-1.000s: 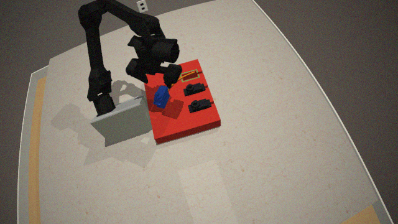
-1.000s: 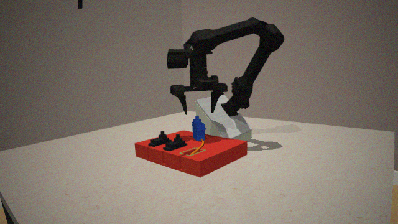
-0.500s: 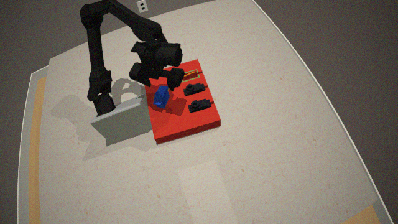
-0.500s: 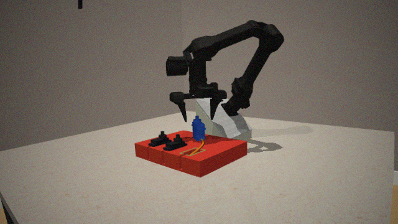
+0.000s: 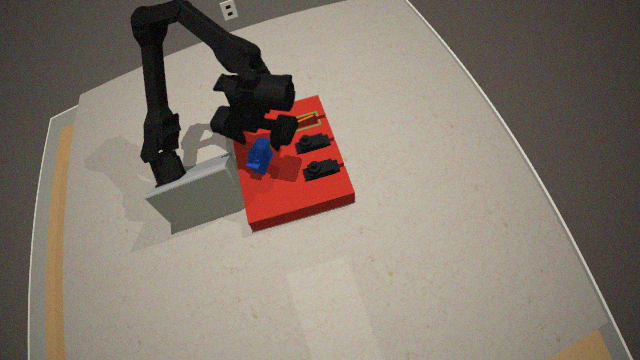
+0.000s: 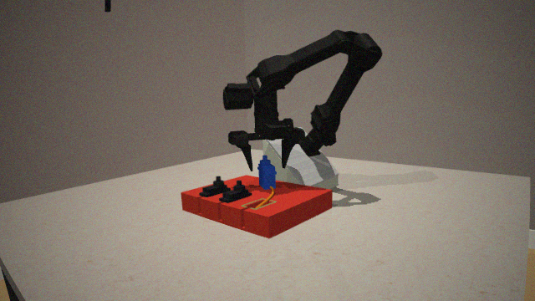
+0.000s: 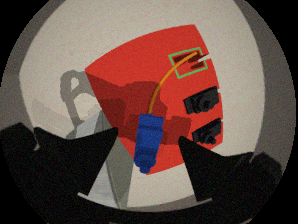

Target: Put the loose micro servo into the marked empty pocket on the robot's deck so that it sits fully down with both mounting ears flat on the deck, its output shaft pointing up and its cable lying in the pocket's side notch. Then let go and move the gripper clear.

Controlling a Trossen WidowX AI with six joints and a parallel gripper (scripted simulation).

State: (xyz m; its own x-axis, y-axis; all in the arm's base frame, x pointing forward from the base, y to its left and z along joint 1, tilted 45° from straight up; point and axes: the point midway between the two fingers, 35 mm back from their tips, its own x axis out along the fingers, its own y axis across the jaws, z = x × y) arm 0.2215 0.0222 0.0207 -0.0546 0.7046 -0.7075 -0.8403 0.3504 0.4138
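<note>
My gripper tip is 70 mm above the red deck and 10 mm short of it.
</note>
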